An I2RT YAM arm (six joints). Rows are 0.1 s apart.
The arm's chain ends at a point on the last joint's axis. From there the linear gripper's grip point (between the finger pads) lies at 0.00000 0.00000 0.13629 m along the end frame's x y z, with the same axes.
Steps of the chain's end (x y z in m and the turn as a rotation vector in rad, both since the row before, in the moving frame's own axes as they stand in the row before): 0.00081 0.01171 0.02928 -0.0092 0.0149 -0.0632; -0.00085 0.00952 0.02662 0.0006 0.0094 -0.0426; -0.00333 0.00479 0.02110 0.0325 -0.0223 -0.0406; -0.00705 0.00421 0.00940 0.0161 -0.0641 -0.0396; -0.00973 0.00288 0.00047 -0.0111 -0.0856 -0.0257
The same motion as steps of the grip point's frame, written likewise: 0.00288 0.01290 0.02926 -0.0092 0.0149 -0.0632; 0.00043 0.00941 0.02661 0.0006 0.0094 -0.0426; -0.00646 0.00042 0.02099 0.0325 -0.0223 -0.0406; -0.01582 0.00219 0.00910 0.0161 -0.0641 -0.0396; -0.02136 0.00454 -0.00004 -0.0111 -0.0856 -0.0257
